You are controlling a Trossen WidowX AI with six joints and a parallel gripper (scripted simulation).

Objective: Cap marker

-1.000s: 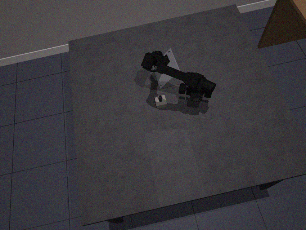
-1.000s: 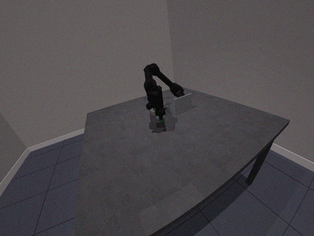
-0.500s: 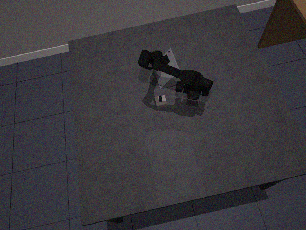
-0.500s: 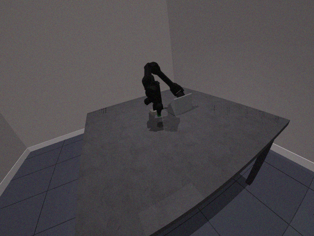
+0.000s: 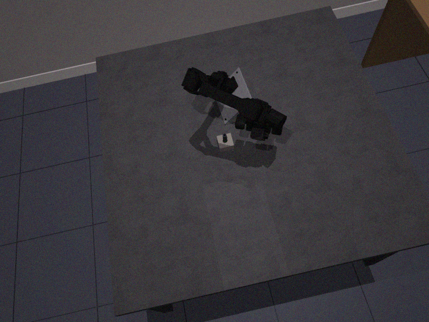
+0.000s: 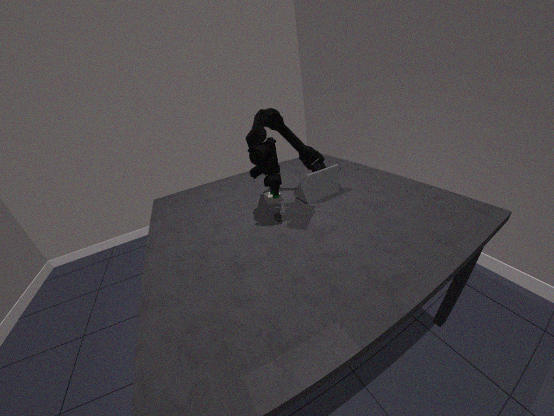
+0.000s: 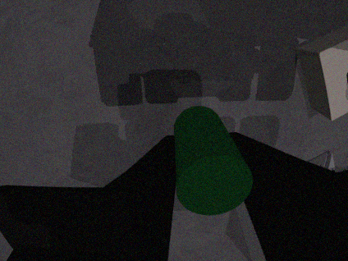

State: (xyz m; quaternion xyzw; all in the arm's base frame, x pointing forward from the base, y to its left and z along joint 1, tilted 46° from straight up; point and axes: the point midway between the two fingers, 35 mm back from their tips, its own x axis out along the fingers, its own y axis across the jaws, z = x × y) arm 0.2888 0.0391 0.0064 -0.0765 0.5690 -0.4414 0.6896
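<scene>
Right now the dark marker is 14 cm to the right of my gripper tip, 5 cm behind it and 3 cm below it. Also, from my gripper tip: green cap 1 cm above.
</scene>
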